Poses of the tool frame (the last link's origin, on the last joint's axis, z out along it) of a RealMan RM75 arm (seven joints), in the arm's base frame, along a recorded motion.
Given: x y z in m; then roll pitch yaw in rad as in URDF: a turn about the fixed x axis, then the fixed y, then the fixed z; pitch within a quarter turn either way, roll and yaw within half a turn.
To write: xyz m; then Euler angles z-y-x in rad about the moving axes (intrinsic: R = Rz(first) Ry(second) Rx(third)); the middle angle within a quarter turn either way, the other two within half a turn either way. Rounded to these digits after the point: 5 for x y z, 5 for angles.
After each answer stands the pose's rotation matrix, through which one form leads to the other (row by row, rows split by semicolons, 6 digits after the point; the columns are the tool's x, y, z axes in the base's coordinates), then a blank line. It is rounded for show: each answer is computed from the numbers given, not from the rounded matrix.
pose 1, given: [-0.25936 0.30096 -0.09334 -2.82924 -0.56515 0.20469]
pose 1, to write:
[-0.25936 0.30096 -0.09334 0.20469 -0.56515 -2.82924]
0.826878 0.354564 0.436528; 0.171658 -0.898296 0.404472; 0.535542 -0.259516 -0.803645

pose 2, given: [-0.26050 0.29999 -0.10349 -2.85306 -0.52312 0.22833]
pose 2, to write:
[-0.26050 0.29999 -0.10349 0.22833 -0.52312 -2.85306]
0.843781 0.355460 0.402096; 0.196080 -0.901604 0.385568; 0.499585 -0.246492 -0.830455

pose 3, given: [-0.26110 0.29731 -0.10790 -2.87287 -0.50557 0.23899]
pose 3, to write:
[-0.26110 0.29731 -0.10790 0.23899 -0.50557 -2.87287]
0.850032 0.353154 0.390804; 0.207107 -0.906270 0.368485; 0.484306 -0.232286 -0.843499

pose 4, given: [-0.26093 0.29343 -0.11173 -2.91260 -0.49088 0.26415]
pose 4, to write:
[-0.26093 0.29343 -0.11173 0.26415 -0.49088 -2.91260]
0.851329 0.357568 0.383906; 0.230259 -0.912178 0.338988; 0.471402 -0.200192 -0.858896

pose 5, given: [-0.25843 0.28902 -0.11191 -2.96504 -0.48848 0.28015]
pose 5, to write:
[-0.25843 0.28902 -0.11191 0.28015 -0.48848 -2.96504]
0.848621 0.351412 0.395415; 0.244162 -0.923285 0.296529; 0.469284 -0.155096 -0.869320

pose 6, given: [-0.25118 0.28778 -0.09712 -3.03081 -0.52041 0.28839]
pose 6, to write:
[-0.25118 0.28778 -0.09712 0.28839 -0.52041 -3.03081]
0.831785 0.335368 0.442336; 0.246758 -0.937191 0.246542; 0.497236 -0.095920 -0.862297

